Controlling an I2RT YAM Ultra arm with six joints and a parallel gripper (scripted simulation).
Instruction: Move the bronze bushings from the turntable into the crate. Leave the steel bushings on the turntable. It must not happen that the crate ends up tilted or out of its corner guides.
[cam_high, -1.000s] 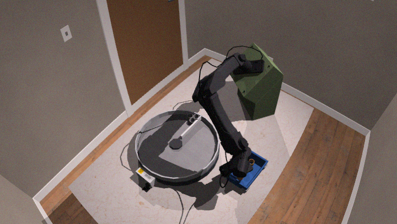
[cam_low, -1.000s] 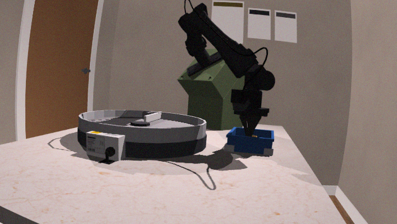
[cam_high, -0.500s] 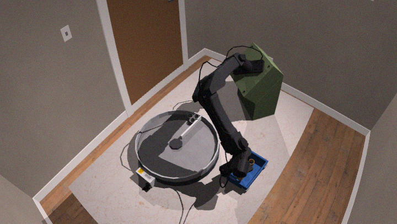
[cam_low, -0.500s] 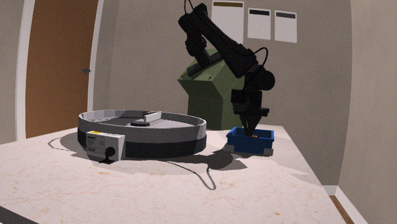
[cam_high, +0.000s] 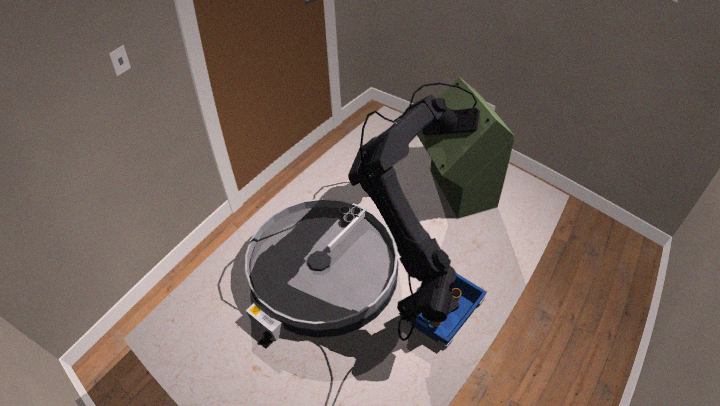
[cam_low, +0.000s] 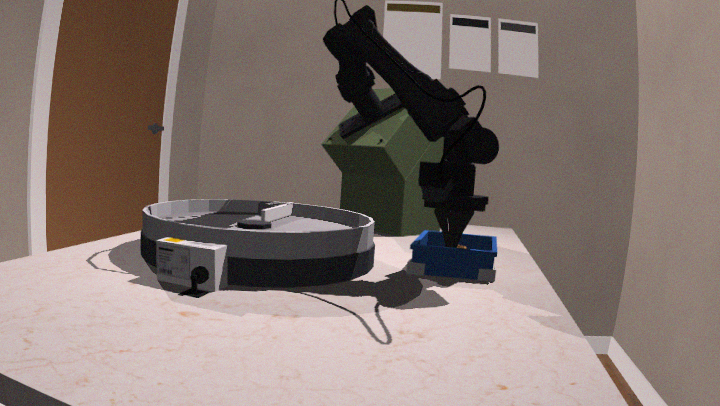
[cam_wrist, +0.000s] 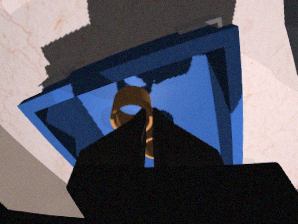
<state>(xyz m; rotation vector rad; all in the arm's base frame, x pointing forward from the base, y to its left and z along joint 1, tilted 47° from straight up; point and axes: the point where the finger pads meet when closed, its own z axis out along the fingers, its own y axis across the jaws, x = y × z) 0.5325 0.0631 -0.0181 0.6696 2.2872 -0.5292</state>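
Now: hand 4 cm past the blue crate, 3 cm to the right of it and 2 cm above it. The rest, counted from my hand: grey turntable 34 cm to the right, 8 cm behind, 1 cm above.
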